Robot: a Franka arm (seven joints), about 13 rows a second.
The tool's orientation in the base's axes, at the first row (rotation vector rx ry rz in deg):
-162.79, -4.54, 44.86
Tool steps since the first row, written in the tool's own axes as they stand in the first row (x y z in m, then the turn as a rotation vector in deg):
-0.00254, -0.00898, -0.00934, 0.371, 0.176, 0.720
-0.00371, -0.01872, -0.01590, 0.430, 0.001, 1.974
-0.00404, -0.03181, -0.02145, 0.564, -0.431, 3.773
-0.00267, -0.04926, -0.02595, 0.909, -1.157, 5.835
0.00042, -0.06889, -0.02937, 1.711, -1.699, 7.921
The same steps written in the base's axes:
0.00260, 0.00694, 0.01093, -0.050, -0.011, -0.827
0.00495, 0.01524, 0.01898, -0.642, 0.381, -1.877
0.00751, 0.02709, 0.02642, -1.449, 1.126, -3.373
0.01099, 0.04356, 0.03300, -2.209, 2.225, -5.136
0.01539, 0.06253, 0.03824, -2.589, 3.195, -7.187

